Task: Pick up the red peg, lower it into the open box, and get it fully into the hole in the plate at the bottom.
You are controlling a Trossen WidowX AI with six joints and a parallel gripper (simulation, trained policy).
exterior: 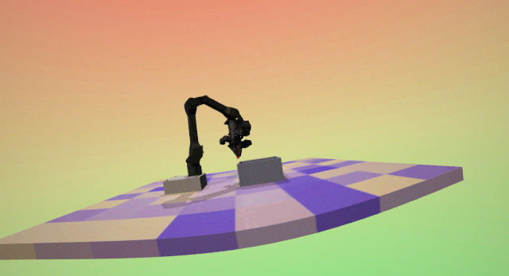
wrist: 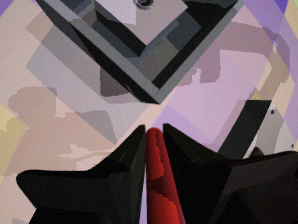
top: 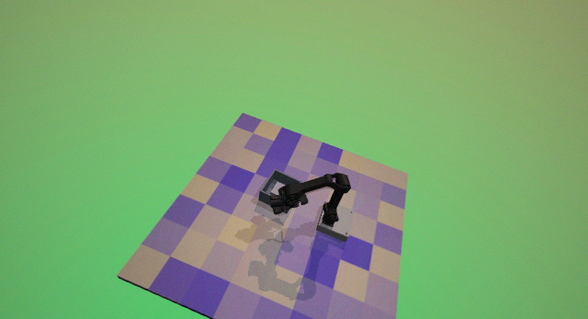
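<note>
My gripper tip is now 12 cm to the left of the pale plate, 9 cm short of it and 8 cm above it. Also, from my gripper tip: red peg: 3 cm above, 2 cm to the left; then grey box: 12 cm to the right, 10 cm below, 9 cm ahead.
</note>
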